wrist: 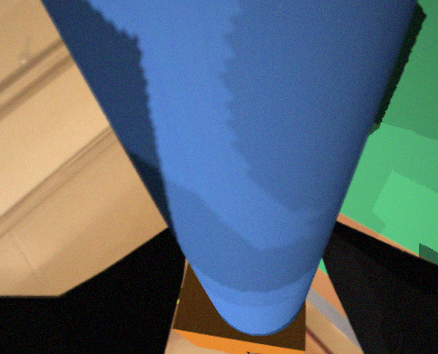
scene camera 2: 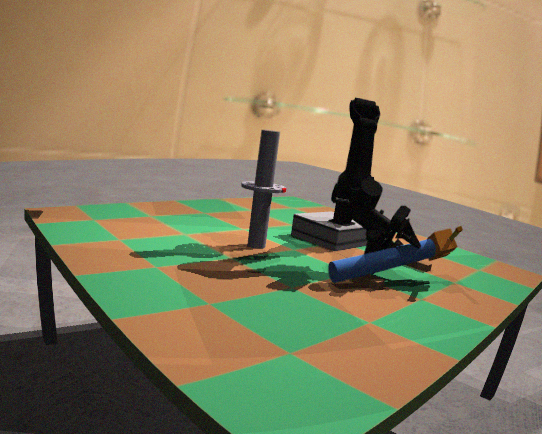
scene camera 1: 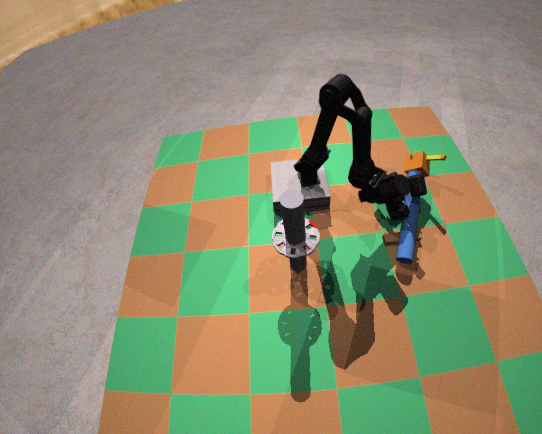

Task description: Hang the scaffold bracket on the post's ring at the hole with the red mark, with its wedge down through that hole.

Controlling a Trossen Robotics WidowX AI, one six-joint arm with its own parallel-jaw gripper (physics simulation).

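Observation:
The scaffold bracket is a blue tube (scene camera 1: 407, 235) (scene camera 2: 370, 262) (wrist: 275, 125) with an orange head (scene camera 1: 416, 163) (scene camera 2: 442, 244) (wrist: 197, 312) and a yellow wedge (scene camera 1: 436, 157) (scene camera 2: 457, 232) sticking out of the head. My gripper (scene camera 1: 410, 196) (scene camera 2: 412, 250) (wrist: 251, 230) is shut on the tube near the head. The tube lies nearly level, low over the table, its head end higher. The grey post (scene camera 1: 293, 225) (scene camera 2: 268, 155) stands upright, apart from the bracket, and carries a pale ring (scene camera 1: 315, 238) (scene camera 2: 247, 186) with holes. The red mark (scene camera 1: 313, 224) (scene camera 2: 284, 190) is on the ring's rim.
The arm's grey base block (scene camera 1: 286, 182) (scene camera 2: 320, 234) stands behind the post in scene camera 1, close to it. The table (scene camera 1: 210, 350) (scene camera 2: 290, 390) has a green and orange checked top, with shadows of the arm, post and bracket.

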